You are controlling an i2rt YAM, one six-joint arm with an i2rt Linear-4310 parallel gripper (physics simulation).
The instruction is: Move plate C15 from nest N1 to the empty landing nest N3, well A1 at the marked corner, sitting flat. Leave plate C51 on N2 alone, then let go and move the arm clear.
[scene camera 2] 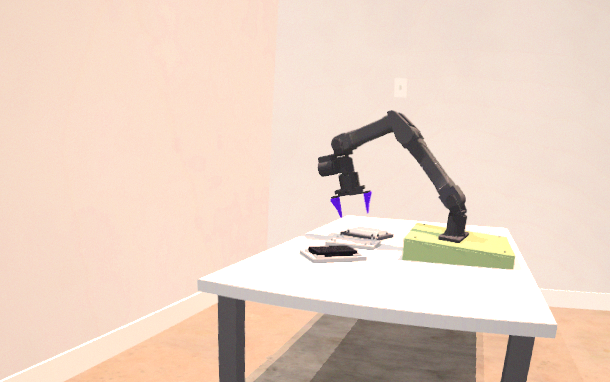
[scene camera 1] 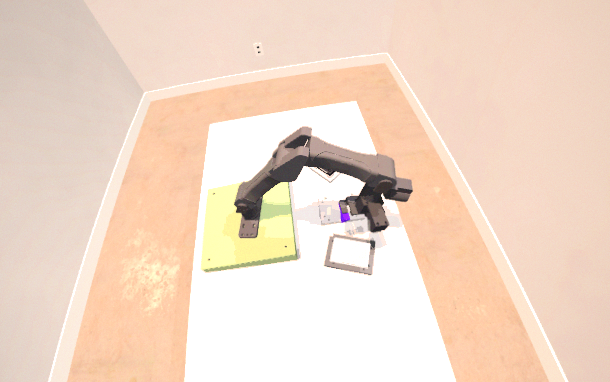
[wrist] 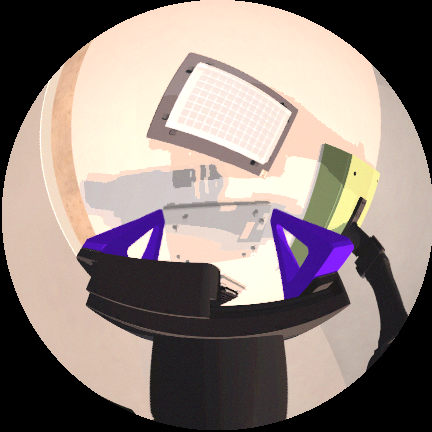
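My gripper (scene camera 1: 354, 220) (scene camera 2: 355, 215) (wrist: 217, 214) is open and empty, fingers pointing down, well above the pale empty nest (scene camera 1: 327, 218) (scene camera 2: 350, 243) (wrist: 215, 231), which is N3. A white gridded plate (scene camera 1: 351, 252) (scene camera 2: 369, 232) (wrist: 230, 112) sits in a grey nest (scene camera 1: 328, 252) (scene camera 2: 384, 236) (wrist: 171, 102) on one side. A black plate (scene camera 2: 332, 251) (wrist: 228, 295) sits on a light nest (scene camera 2: 340, 259) on the other side, mostly hidden by the arm in scene camera 1. I cannot read which plate is C15 or C51.
The arm's base stands on a raised yellow-green block (scene camera 1: 225, 250) (scene camera 2: 450, 255) (wrist: 362, 175) beside the nests. The white table (scene camera 1: 300, 325) (scene camera 2: 400, 295) carries everything. The arm's shadow falls over the empty nest. The table's far edge runs close behind the gripper in scene camera 1.
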